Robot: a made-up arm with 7 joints.
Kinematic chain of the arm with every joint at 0, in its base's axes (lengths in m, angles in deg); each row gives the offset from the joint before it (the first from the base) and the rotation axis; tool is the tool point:
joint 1: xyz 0 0 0.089 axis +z
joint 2: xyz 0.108 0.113 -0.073 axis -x
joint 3: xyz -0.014 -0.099 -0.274 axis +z
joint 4: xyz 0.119 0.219 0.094 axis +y
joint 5: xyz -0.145 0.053 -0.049 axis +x
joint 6: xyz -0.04 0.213 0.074 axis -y
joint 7: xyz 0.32 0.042 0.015 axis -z
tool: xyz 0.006 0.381 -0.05
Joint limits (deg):
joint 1: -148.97..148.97
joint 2: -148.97..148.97
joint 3: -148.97..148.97
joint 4: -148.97..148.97
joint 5: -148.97..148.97
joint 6: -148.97..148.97
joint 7: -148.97..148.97
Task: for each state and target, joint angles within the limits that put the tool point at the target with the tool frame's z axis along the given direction. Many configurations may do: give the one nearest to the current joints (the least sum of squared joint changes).
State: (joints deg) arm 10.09 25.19 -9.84 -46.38 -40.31 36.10 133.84
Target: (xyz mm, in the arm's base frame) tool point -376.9 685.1 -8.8 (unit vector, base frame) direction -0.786 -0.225 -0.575
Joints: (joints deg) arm 29.94 15.93 2.27 -56.16 -45.72 58.05 119.13
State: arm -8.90 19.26 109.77 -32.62 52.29 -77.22 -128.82
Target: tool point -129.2 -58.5 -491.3 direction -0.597 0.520 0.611
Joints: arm -44.49 -15.25 148.97 -37.20 96.33 -108.11 -148.97
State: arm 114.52 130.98 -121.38 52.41 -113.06 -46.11 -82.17
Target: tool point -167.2 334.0 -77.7 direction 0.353 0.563 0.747
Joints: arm 125.11 130.45 -108.82 74.90 -119.86 -69.84 -72.05
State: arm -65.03 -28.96 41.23 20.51 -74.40 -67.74 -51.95
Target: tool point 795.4 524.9 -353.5 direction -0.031 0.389 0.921
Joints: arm -77.64 -49.01 83.72 -21.14 -58.92 -57.20 -12.91
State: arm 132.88 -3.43 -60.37 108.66 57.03 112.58 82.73
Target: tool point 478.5 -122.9 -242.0 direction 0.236 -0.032 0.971
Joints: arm 119.34 -22.76 -88.66 76.99 81.95 81.94 86.89
